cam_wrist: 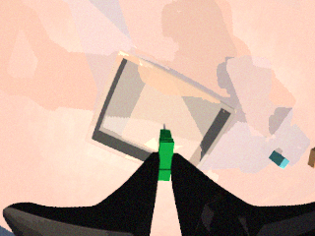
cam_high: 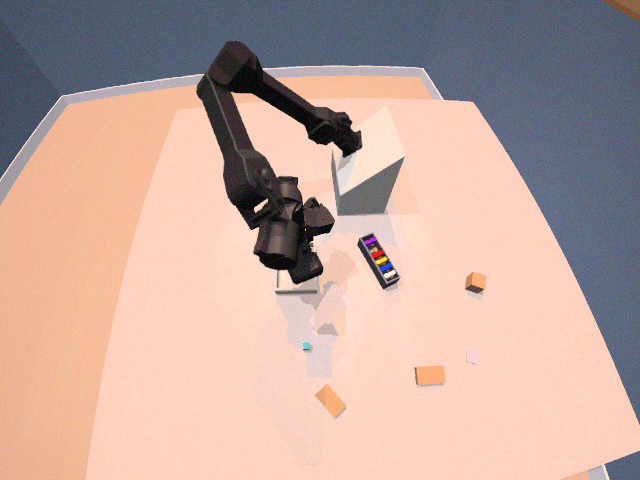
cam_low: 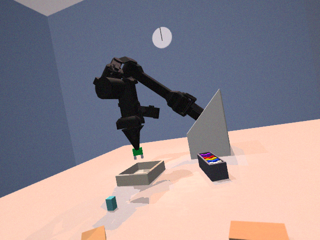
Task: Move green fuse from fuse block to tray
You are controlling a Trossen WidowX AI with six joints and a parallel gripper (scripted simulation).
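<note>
The green fuse lies 10 mm below my gripper tip. Round my gripper tip: teal block 190 mm ahead, 30 mm to the left, 70 mm below; then red fuse 30 mm behind, 200 mm to the left, 60 mm below; then grey tray 80 mm below.
</note>
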